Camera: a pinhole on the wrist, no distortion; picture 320 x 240 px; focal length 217.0 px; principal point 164.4 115.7 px. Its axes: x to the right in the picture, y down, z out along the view. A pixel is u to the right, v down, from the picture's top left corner.
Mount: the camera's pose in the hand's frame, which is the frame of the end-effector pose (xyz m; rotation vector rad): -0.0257 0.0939 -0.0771 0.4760 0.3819 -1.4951
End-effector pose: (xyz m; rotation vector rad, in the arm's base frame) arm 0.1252 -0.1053 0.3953 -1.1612 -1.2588 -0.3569
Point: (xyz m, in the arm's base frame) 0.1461 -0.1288 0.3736
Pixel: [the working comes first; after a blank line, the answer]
In the camera's frame: 0.0409 0.0076 0.0821

272.6 135.8
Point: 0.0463 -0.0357 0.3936
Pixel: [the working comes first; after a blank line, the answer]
In the camera's frame: 0.0132 0.0324 0.2149

177.8 148.4
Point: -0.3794 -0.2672 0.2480
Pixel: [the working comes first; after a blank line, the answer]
In the camera's frame: 0.2674 -0.3232 0.4698

outside the picture
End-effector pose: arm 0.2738 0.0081 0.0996 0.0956 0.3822 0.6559
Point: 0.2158 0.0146 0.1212
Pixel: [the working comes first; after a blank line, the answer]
In the camera's frame: 0.0031 -0.0150 0.0918

171.7 80.4
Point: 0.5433 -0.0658 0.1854
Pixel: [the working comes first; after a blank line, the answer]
In the camera's frame: 0.1210 0.1613 0.3618

237.0 212.4
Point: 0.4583 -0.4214 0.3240
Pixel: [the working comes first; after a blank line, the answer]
In the camera's frame: 0.2353 -0.1581 0.5562

256.2 54.0
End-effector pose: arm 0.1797 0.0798 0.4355 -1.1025 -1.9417 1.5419
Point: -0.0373 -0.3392 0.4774
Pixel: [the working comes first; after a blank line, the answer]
In the camera's frame: -0.0614 -0.1541 0.5380

139.6 53.5
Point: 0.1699 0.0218 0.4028
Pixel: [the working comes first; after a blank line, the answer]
In the camera's frame: -0.0081 -0.0021 0.1470

152.5 112.6
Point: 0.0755 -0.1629 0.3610
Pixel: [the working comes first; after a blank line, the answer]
In the camera's frame: -0.1104 -0.0732 0.3180

89.0 65.8
